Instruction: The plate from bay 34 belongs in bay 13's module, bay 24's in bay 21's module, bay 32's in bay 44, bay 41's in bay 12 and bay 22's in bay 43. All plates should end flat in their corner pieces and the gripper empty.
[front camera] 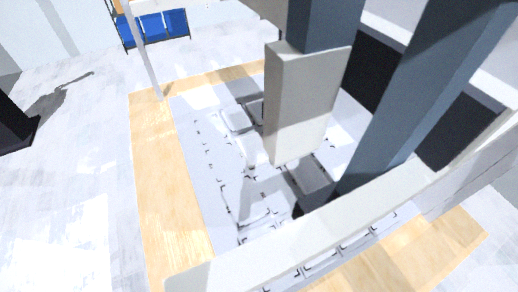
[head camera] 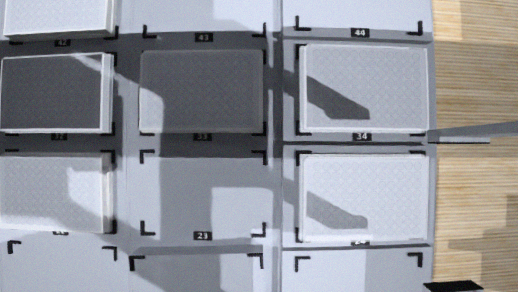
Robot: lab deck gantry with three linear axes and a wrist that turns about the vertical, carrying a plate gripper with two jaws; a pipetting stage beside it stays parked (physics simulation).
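Places are measured from the robot's base along level axes (x right, y back, z down), in millimetres.
Where they show: gripper, between the fingertips: [head camera: 450, 213]; robot's base, origin of its link: [front camera: 194, 121].
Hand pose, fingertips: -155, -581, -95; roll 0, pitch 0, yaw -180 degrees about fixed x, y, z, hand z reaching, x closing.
Observation:
Things, the pixels of their top centre, and the offset from my fingertips, as dx, dy, dz. "spot": a spot on its surface instead.
- bay 34, a spot on its surface: [head camera: 395, 75] spot: -114, -2, +66
- bay 24, a spot on its surface: [head camera: 395, 190] spot: -3, -2, +66
- Bay 32's plate, centre of its top: [head camera: 48, 92] -102, +353, +81
- Bay 22's plate, centre of its top: [head camera: 48, 192] [front camera: 254, 147] +5, +353, +81
- Bay 43, a spot on its surface: [head camera: 200, 15] spot: -188, +194, +95
- bay 44, a spot on its surface: [head camera: 360, 12] spot: -185, +24, +80
- bay 33, a spot on its surface: [head camera: 200, 90] spot: -101, +188, +81
- bay 42, a spot on its surface: [head camera: 55, 15] spot: -186, +351, +81
- Bay 23, a spot on its surface: [head camera: 185, 200] spot: +13, +208, +95
In the head view, the pale plates of bay 34 [head camera: 395, 75] and bay 24 [head camera: 395, 190] sit flat in their corners. Bay 32's plate [head camera: 50, 95] is at the left, in shadow. Bay 22's plate [head camera: 40, 185] is below it, cut by the edge. Bay 43 [head camera: 200, 15] and bay 44 [head camera: 360, 12] show no plate in their visible parts. Corner pieces of the row below bay 23 show at the bottom. My gripper [head camera: 455, 210] is open at the right, with no plate between its jaws. In the front view its jaws are hidden behind the front beam. Bays 41 and 21 do not show in the head view.
Plates also sit in bay 33 [head camera: 200, 90] and bay 42 [head camera: 55, 15]. Bay 23 [head camera: 185, 200] holds no plate. A pale beam [front camera: 300, 230] crosses the front; a large pale block [front camera: 305, 105] and a blue-grey column [front camera: 400, 110] cover much of the deck.

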